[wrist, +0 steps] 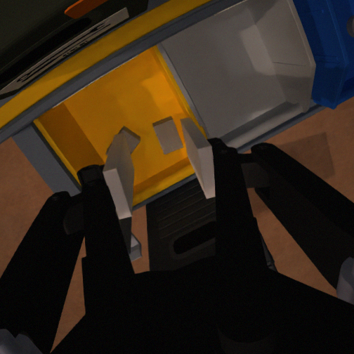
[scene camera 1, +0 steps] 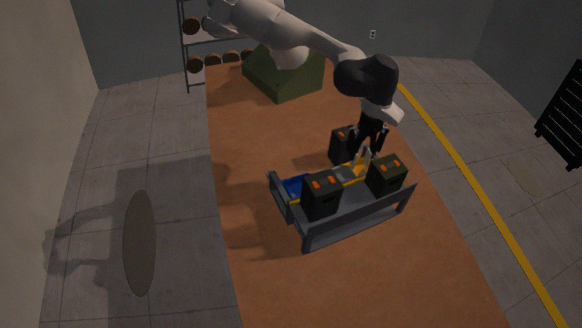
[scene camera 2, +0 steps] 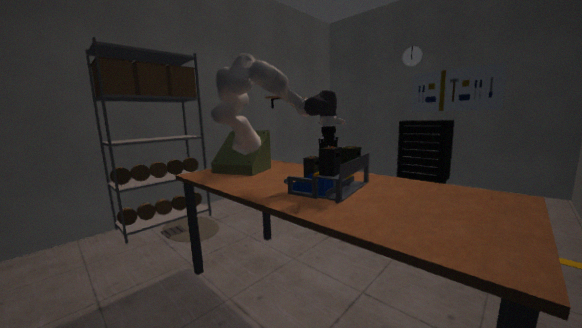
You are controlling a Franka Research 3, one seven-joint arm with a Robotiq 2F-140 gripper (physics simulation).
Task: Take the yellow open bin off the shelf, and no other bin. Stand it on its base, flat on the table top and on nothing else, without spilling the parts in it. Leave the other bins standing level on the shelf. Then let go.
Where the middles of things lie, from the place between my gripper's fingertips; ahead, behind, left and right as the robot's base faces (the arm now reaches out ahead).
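My hand is 30 mm short of the yellow open bin [wrist: 141,91] and 20 mm to the right of it, and 30 mm above it. Counting from my hand, I find the grey bin [wrist: 241,75] 30 mm ahead, 90 mm to the right and 30 mm below, while the dark box [wrist: 180,224] sits 110 mm behind my hand, 10 mm to the left of it and 10 mm below it.
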